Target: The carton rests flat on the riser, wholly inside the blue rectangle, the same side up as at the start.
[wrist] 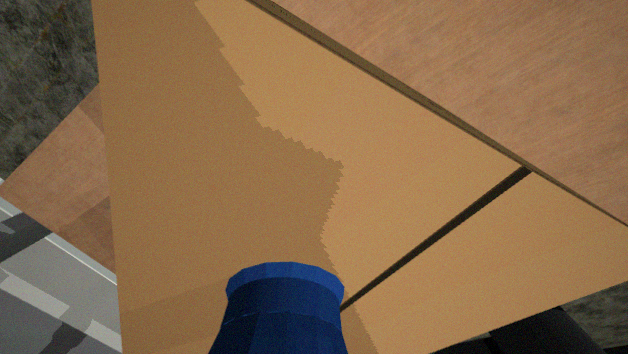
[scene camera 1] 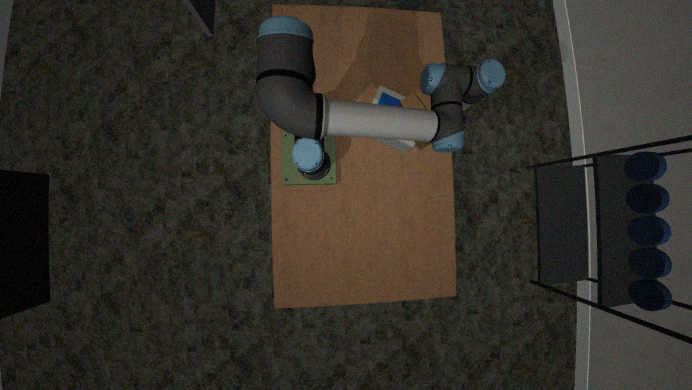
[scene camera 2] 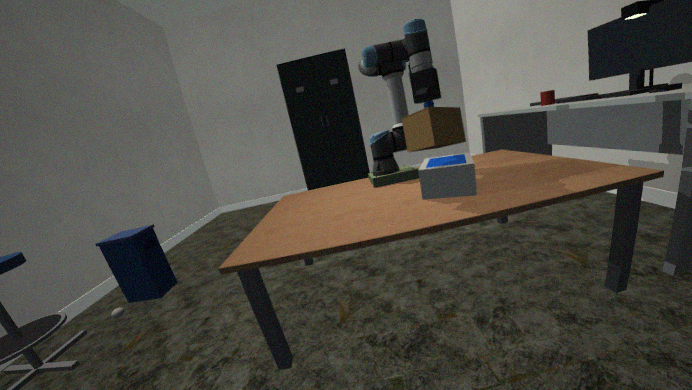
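Pixels of known places: hand at its tool point: (wrist: 294, 266); arm's base at its link origin: (scene camera 2: 386, 172).
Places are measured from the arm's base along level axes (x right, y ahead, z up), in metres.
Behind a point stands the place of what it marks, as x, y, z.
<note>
The brown carton (scene camera 1: 414, 101) {-0.127, 0.403, 0.265} (scene camera 2: 434, 129) {-0.028, 0.545, 0.218} (wrist: 200, 150) hangs in the air under my suction cup (scene camera 2: 428, 104) (wrist: 285, 287), which is on its top face, beside a dark seam line. My gripper is shut on the carton. The grey riser (scene camera 1: 403, 145) {-0.014, 0.415, 0.042} (scene camera 2: 448, 185) {-0.080, 0.504, 0.001} stands on the table below. The blue rectangle (scene camera 1: 389, 99) {-0.224, 0.379, 0.073} (scene camera 2: 446, 161) {-0.135, 0.416, 0.073} is on the riser's top. In scene camera 2 a gap shows between the carton's underside and the riser's top. In scene camera 1 my arm hides much of the carton and riser. The riser does not show in the wrist view.
The wooden table (scene camera 1: 365, 240) {0.394, 0.181, -0.047} (scene camera 2: 350, 220) {0.307, 0.467, -0.047} carries the green base plate (scene camera 1: 291, 172) {0.022, -0.108, -0.007} (scene camera 2: 395, 176) {-0.016, 0.103, -0.010} of my arm. A desk (scene camera 2: 600, 132) with a red cup (scene camera 2: 547, 97) and a monitor is at the right. A blue bin (scene camera 2: 137, 267) stands on the floor at the left.
</note>
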